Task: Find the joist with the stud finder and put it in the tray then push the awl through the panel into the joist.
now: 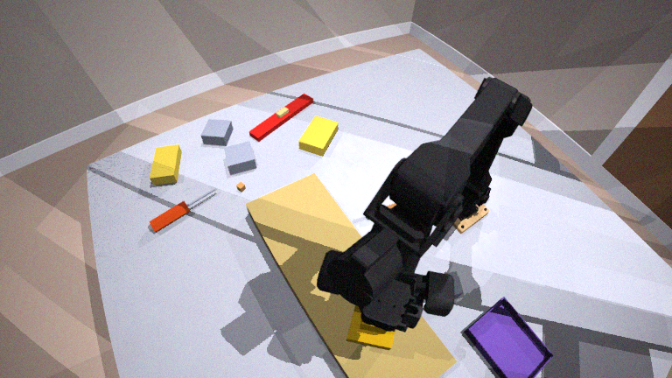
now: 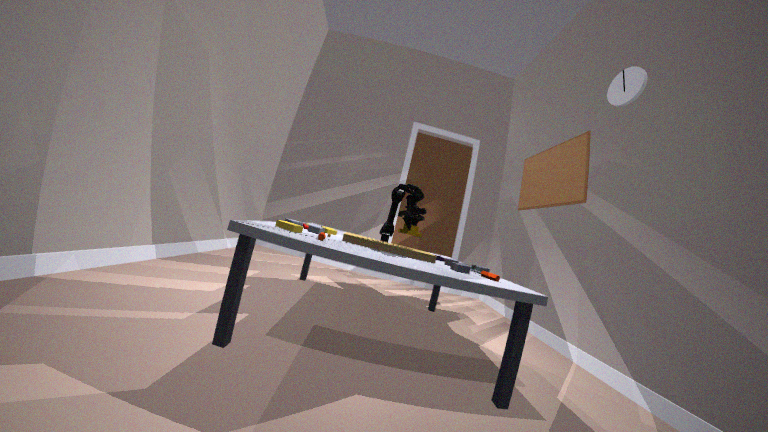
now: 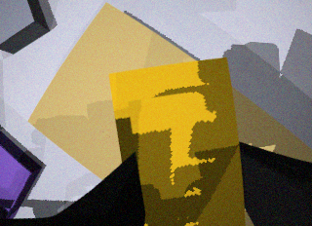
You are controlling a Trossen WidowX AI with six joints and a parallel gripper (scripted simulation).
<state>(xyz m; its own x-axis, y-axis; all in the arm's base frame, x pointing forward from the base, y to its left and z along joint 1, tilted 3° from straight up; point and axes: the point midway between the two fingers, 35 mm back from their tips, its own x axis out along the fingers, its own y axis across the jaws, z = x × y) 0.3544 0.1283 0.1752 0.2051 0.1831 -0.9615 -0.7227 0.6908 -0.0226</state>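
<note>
My gripper tip is 24 cm past the purple tray, 19 cm to the right of it and 13 cm above it. Round my gripper tip: awl (16 cm behind, 22 cm to the right, 14 cm below); yellow stud finder (2 cm behind, 2 cm to the right, 2 cm above); grey block (19 cm behind, 1 cm to the left, 13 cm below).
</note>
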